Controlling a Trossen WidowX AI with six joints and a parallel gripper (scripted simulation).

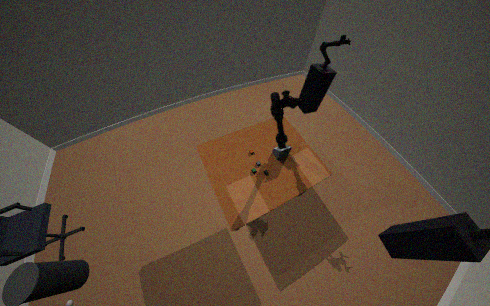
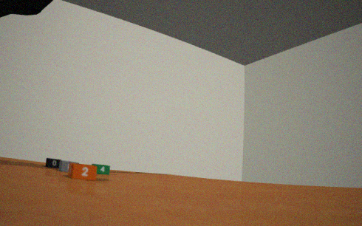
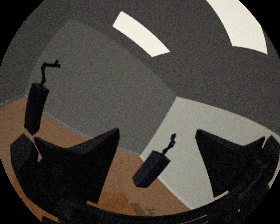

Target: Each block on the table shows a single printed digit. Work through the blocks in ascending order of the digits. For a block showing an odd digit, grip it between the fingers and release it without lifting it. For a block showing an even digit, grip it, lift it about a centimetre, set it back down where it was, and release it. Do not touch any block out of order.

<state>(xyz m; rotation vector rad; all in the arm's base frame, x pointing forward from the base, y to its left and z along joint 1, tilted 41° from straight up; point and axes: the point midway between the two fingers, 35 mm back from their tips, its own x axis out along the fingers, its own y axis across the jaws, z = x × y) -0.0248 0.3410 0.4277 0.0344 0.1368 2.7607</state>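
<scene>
The black block is 250 mm ahead of my gripper tip, 180 mm to the left of it and 640 mm below it. Also, from my gripper tip: orange block: 300 mm ahead, 80 mm to the right, 640 mm below; green block: 350 mm ahead, 130 mm to the left, 640 mm below; grey block: 280 mm ahead, 70 mm to the left, 640 mm below.
</scene>
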